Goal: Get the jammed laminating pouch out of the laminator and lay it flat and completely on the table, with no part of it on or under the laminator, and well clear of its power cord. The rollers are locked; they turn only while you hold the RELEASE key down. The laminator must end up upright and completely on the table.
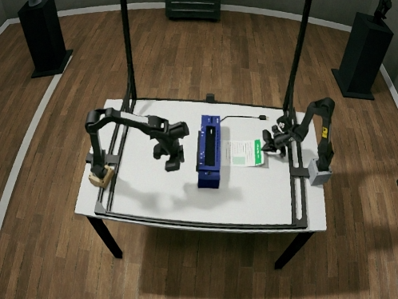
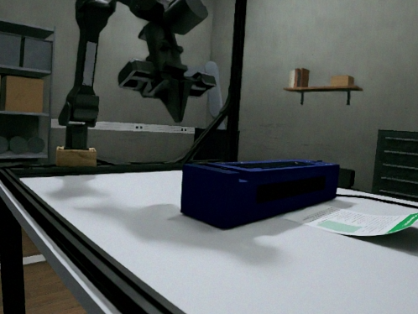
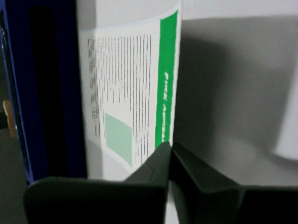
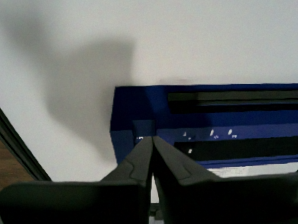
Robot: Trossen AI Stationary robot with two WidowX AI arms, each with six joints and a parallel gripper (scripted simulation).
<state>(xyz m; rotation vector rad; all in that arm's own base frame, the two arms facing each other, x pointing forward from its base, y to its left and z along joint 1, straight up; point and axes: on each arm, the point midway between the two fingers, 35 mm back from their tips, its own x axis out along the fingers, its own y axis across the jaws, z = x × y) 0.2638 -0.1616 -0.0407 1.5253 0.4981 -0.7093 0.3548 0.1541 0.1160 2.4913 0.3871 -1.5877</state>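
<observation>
Now: left hand 24 cm past the plug, 4 cm to the right of it and 5 cm above it.
</observation>
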